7 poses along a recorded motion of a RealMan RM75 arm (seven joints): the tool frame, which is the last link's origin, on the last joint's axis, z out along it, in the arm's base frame.
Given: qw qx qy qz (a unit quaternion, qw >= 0); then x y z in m.
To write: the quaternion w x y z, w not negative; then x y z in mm. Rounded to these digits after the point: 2 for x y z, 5 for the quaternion.
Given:
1: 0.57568, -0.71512, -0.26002, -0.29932, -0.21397, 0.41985, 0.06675
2: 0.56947, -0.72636, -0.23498, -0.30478, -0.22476, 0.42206, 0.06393
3: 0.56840, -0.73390, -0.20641, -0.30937, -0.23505, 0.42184, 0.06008
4: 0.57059, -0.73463, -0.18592, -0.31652, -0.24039, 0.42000, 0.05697
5: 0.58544, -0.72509, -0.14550, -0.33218, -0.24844, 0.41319, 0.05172
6: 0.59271, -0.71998, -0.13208, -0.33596, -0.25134, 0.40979, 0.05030
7: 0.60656, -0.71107, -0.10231, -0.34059, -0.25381, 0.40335, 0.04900
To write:
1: 0.57568, -0.71512, -0.26002, -0.29932, -213.97, 419.85, 66.75
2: 0.56947, -0.72636, -0.23498, -0.30478, -224.76, 422.06, 63.93
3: 0.56840, -0.73390, -0.20641, -0.30937, -235.05, 421.84, 60.08
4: 0.57059, -0.73463, -0.18592, -0.31652, -240.39, 420.00, 56.97
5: 0.58544, -0.72509, -0.14550, -0.33218, -248.44, 413.19, 51.72
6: 0.59271, -0.71998, -0.13208, -0.33596, -251.34, 409.79, 50.30
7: 0.60656, -0.71107, -0.10231, -0.34059, -253.81, 403.35, 49.00
